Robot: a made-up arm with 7 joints.
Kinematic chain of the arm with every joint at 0, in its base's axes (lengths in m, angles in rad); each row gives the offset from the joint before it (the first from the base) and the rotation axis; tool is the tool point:
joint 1: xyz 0 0 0.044 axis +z
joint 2: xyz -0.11 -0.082 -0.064 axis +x
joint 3: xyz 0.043 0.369 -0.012 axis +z
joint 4: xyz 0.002 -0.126 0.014 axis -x
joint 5: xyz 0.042 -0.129 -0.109 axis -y
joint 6: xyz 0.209 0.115 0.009 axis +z
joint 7: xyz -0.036 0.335 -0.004 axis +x
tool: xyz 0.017 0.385 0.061
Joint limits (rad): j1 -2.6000..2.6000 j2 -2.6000..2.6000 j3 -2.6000..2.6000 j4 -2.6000..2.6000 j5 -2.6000..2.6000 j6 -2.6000..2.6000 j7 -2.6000..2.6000
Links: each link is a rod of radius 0.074 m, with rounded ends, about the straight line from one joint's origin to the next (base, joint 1, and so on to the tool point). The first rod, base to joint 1, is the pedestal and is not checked.
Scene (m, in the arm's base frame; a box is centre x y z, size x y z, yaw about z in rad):
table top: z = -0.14
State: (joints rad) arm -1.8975 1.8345 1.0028 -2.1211 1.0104 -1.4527 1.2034
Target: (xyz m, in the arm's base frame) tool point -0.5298 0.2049 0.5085
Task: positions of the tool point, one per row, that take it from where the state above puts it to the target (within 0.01 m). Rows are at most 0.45 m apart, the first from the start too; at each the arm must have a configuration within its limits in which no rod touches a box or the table.
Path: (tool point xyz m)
1: -0.2474 -0.4765 0.3451
2: -0.4645 -0.1933 0.4974
3: -0.5298 0.2049 0.5085

